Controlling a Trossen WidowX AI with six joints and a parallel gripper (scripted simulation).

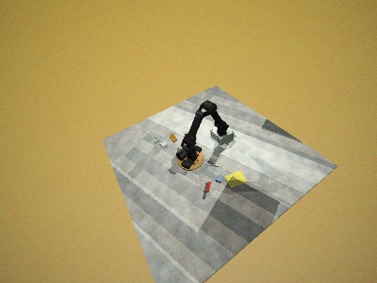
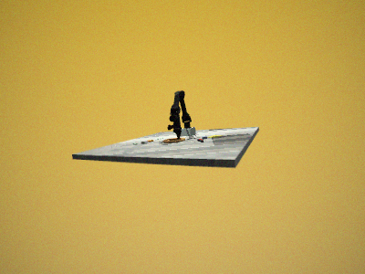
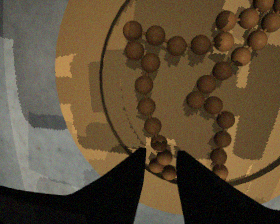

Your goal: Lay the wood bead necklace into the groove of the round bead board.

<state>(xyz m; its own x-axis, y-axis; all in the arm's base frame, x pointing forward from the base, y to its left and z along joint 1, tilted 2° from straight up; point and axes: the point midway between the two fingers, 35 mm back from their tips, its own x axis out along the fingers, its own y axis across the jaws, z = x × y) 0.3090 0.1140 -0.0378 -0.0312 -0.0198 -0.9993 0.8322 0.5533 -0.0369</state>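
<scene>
The round bead board lies 50 mm to the right of my gripper tip and 10 mm below it. Also, from my gripper tip: thin grey stick: 130 mm behind, 70 mm to the left, 10 mm below; then red-handled tool: 220 mm to the left, 10 mm below; then small blue block: 190 mm to the left, 110 mm behind, 10 mm below.
</scene>
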